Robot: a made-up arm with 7 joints.
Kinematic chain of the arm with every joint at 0, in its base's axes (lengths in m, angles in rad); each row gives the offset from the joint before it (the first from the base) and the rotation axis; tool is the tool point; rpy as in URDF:
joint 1: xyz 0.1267 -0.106 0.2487 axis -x
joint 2: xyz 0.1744 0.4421 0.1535 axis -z
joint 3: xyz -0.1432 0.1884 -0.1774 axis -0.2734 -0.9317 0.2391
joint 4: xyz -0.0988 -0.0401 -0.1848 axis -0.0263 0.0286 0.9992
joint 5: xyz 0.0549 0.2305 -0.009 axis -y
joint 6: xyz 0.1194 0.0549 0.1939 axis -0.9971 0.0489 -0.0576
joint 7: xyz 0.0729 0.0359 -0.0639 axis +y
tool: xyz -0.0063 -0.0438 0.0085 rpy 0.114 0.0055 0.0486
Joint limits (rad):
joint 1: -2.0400..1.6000
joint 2: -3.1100..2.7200
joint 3: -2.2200..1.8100
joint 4: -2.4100..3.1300
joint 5: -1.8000..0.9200
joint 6: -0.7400..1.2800
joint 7: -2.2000..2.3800
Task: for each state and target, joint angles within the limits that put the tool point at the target. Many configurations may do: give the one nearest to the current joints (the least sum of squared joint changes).
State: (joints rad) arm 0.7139 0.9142 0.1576 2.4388 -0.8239 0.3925 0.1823
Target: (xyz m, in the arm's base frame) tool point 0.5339 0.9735 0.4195
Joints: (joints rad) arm -0.1939 1.5042 -0.2947 2.2035 -0.4565 0.4990 0.1695
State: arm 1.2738 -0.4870 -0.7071 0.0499 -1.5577 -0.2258 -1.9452
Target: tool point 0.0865 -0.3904 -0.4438
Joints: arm 1.3623 -0.6726 -0.5315 -0.6346 -1.2292 -0.0755 -1.9295
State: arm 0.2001 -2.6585 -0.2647 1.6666 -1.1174 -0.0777 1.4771
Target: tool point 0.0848 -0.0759 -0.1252
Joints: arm -0.4465 -2.1559 0.0793 1.1472 -1.0069 0.0596 1.4726
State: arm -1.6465 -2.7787 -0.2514 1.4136 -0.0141 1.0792 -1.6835
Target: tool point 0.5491 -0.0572 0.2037
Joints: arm -1.8063 -2.8902 0.0292 1.1876 0.1810 1.1236 -1.6948
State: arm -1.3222 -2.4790 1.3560 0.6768 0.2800 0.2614 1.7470
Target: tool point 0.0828 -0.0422 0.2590
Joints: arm -1.2646 -2.4800 1.3478 0.1442 0.0813 0.2204 1.7497
